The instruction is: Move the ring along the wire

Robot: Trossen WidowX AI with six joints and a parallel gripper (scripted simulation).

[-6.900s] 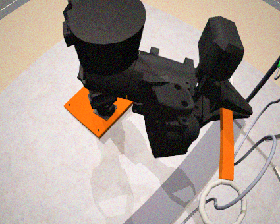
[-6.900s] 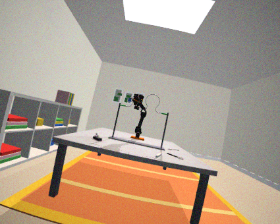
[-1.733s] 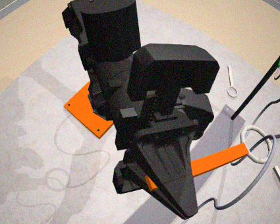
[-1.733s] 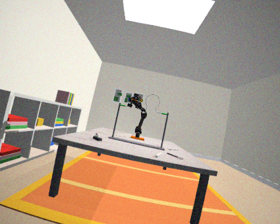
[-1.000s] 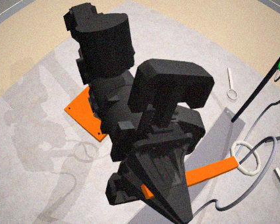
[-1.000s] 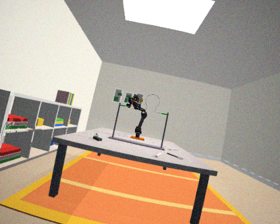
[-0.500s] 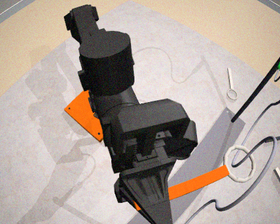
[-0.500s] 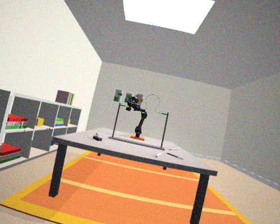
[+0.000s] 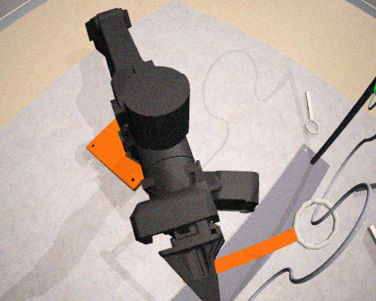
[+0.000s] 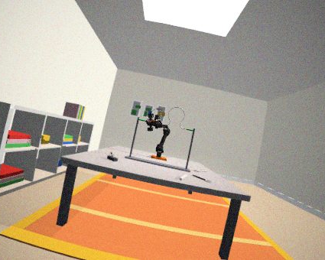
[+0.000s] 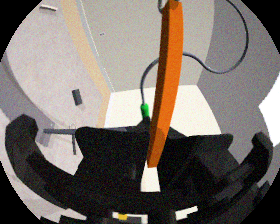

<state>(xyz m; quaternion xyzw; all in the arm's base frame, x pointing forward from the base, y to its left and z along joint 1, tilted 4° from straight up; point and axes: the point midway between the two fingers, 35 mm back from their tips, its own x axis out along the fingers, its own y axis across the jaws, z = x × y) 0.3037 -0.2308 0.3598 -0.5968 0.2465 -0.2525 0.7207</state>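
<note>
Now: gripper tip 9 cm to the right of the ring tool with orange handle, 2 cm below it and 2 cm short of it. Round my gripper tip: ring tool 65 cm to the left, 40 cm below, 6 cm ahead; white block 43 cm ahead, 39 cm below, 36 cm to the left.
</note>
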